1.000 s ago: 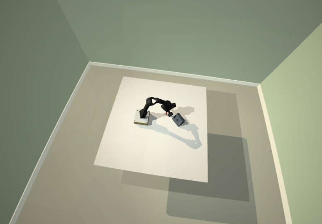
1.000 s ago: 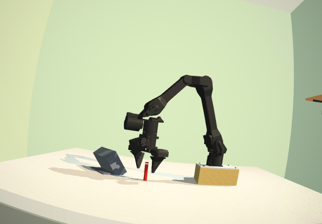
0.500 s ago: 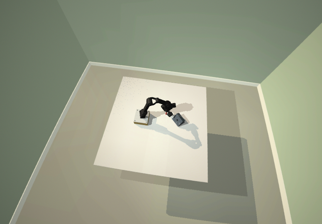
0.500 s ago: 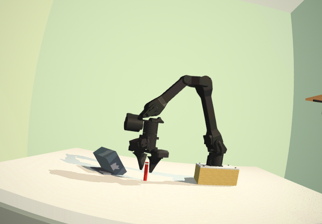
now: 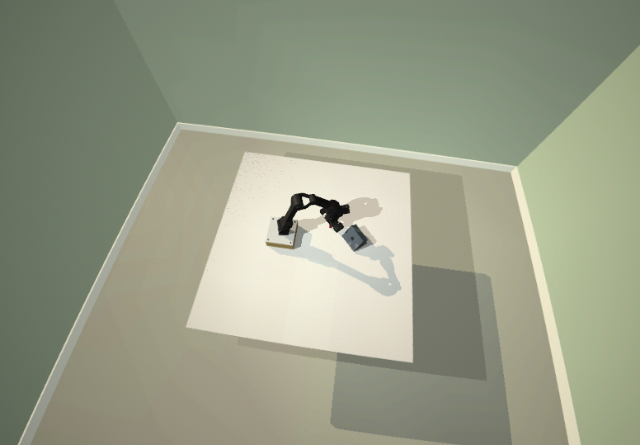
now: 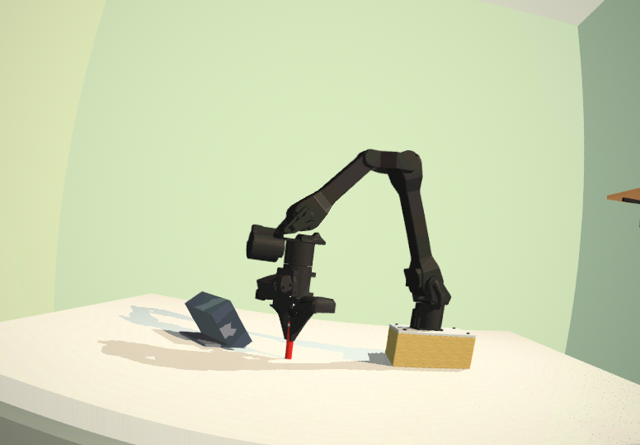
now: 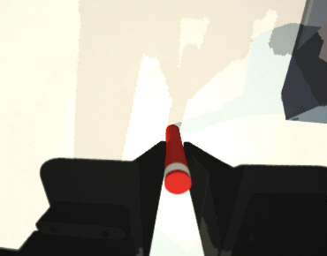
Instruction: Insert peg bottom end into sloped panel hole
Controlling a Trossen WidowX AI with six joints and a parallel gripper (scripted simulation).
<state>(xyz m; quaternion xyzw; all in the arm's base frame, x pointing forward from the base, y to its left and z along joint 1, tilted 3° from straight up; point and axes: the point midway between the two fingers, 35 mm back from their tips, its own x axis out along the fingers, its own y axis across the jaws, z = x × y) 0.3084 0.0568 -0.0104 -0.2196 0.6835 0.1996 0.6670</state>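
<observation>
Now: the grey sloped panel 15 cm ahead of my gripper tip and 10 cm to the right of it. The rest, counted from my gripper tip: red peg (2 cm above).
</observation>
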